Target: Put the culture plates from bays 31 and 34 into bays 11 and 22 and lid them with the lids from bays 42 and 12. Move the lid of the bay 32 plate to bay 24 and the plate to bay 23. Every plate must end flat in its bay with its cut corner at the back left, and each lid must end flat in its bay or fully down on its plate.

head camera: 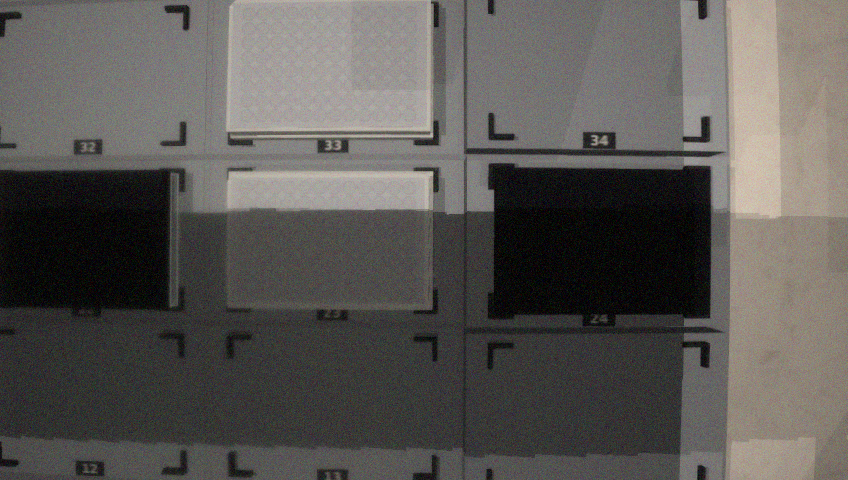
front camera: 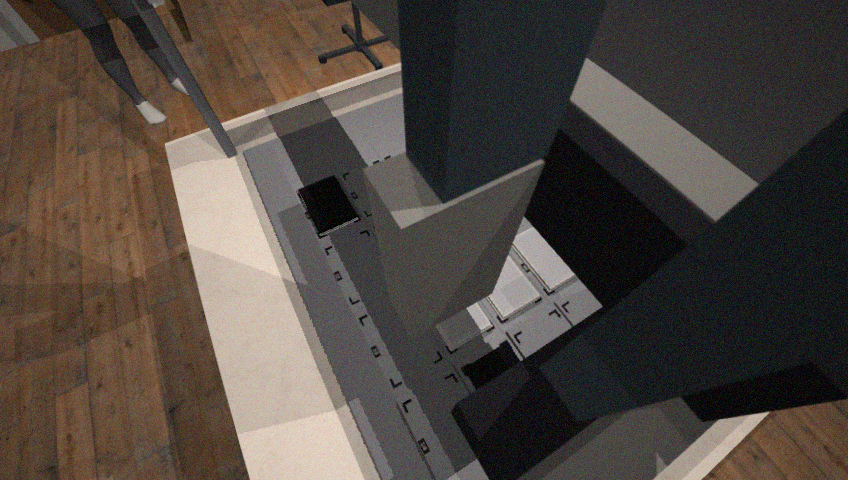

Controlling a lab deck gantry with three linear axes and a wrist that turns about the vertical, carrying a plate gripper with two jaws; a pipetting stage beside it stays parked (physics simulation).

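Frame: origin at the robot's base, x ahead, y left, z up, level; millimetres.
Seen in the pictures: robot's base, link origin: (front camera: pixel 299 194).
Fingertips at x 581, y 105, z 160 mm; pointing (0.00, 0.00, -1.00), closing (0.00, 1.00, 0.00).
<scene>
Offsets run from my fingertips to a thing's top centre. "spot": to the spot under its first point.
The body of my gripper (front camera: pixel 517 425) is above the deck's front right part in the front view; its jaws are hidden there. A black-lidded plate @(dz -143, dx -517, dy -62 mm) (front camera: pixel 328 205) lies in bay 11. In bay 22, a black lid @(dz -143, dx -353, dy +45 mm) (head camera: pixel 83 237) covers a plate whose pale edge shows at the right; the pipetting stage hides it in the front view. A pale plate @(dz -146, dx -189, dy +45 mm) (front camera: pixel 461 333) (head camera: pixel 330 255) lies in bay 23, partly in shadow. A black lid @(dz -137, dx -25, dy +45 mm) (front camera: pixel 490 362) (head camera: pixel 601 240) lies in bay 24. Bays 32, 34 and 12 hold no plate where they show in the head view.
Pale plates stand in bay 33 @(spot: dz -146, dx -157, dy +157 mm) (front camera: pixel 514 291) (head camera: pixel 330 68) and bay 43 @(spot: dz -146, dx -181, dy +253 mm) (front camera: pixel 546 258). The grey pipetting stage (front camera: pixel 452 249) stands over the deck's middle. A dark gantry column (front camera: pixel 672 297) crosses the right. A pale rim @(spot: dz -170, dx -431, dy -326 mm) (front camera: pixel 217 297) borders the deck.
</scene>
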